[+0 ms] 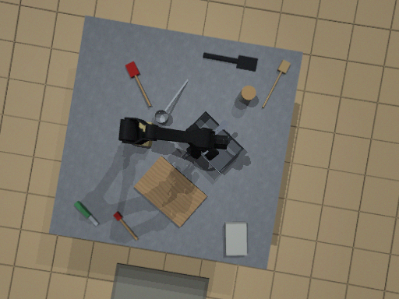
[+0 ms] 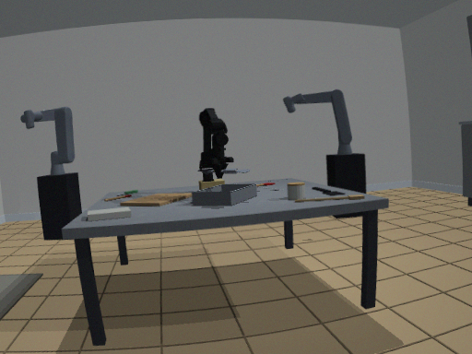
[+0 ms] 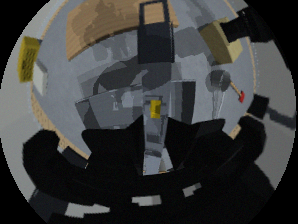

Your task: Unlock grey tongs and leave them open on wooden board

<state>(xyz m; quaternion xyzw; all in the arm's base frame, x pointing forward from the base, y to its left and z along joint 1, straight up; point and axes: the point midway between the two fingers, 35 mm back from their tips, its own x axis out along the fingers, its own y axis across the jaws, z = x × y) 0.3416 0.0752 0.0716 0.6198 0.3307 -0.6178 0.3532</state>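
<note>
My gripper tip is 1 cm past the yellow lock piece, 2 cm to the left of it and 4 cm below it. Also, from my gripper tip: roasting tin: 6 cm ahead, 3 cm to the left, 7 cm below; black spatula: 2 cm ahead, 53 cm to the left, 10 cm below; wooden board: 8 cm behind, 32 cm to the right, 9 cm below.
</note>
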